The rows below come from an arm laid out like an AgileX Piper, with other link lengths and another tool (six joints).
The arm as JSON. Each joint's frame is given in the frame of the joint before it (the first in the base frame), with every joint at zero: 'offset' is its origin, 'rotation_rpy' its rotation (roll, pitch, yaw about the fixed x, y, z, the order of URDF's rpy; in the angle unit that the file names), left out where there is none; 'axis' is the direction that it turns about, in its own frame. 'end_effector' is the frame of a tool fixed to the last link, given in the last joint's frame.
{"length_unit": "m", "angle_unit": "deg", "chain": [
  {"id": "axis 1", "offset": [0.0, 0.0, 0.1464], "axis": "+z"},
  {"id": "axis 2", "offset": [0.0, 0.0, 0.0], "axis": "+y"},
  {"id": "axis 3", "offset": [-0.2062, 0.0, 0.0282], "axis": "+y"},
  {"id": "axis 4", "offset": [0.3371, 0.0, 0.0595], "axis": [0.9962, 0.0, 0.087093]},
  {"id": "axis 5", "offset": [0.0, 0.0, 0.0], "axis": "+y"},
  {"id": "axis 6", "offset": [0.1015, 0.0, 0.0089], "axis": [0.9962, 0.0, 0.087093]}
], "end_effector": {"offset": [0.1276, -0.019, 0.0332], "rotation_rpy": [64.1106, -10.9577, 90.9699]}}
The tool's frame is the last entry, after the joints.
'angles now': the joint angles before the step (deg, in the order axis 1, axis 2, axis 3, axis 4, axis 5, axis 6). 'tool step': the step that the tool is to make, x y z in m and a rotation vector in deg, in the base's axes. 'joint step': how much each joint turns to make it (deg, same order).
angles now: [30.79 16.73 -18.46 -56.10 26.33 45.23]
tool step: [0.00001 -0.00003 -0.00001 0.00 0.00 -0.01]
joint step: [0.00 0.00 0.00 -0.02 0.01 0.02]
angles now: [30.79 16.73 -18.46 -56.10 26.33 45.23]
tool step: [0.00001 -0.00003 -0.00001 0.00 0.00 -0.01]
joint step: [0.00 0.00 0.00 -0.02 0.01 0.02]
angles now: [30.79 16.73 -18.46 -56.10 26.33 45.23]
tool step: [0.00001 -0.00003 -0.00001 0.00 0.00 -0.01]
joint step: [0.00 0.00 0.00 -0.02 0.01 0.02]
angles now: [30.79 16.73 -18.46 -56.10 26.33 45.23]
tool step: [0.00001 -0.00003 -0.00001 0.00 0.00 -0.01]
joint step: [0.00 0.00 0.00 -0.02 0.01 0.02]
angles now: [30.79 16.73 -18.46 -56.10 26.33 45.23]
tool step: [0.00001 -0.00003 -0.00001 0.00 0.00 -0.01]
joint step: [0.00 0.00 0.00 -0.02 0.01 0.02]
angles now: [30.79 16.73 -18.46 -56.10 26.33 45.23]
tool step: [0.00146 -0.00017 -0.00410 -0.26 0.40 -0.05]
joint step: [-0.28 0.39 0.24 0.01 -0.27 -0.01]
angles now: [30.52 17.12 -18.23 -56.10 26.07 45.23]
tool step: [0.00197 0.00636 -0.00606 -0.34 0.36 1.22]
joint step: [-0.01 0.98 0.33 0.02 -1.48 -0.01]
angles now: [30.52 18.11 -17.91 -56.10 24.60 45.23]
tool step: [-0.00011 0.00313 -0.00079 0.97 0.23 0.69]
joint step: [0.00 0.12 0.00 1.01 -0.74 -0.01]
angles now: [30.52 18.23 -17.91 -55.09 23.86 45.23]
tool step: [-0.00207 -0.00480 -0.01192 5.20 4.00 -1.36]
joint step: [-0.03 -0.67 0.00 6.35 2.39 0.02]
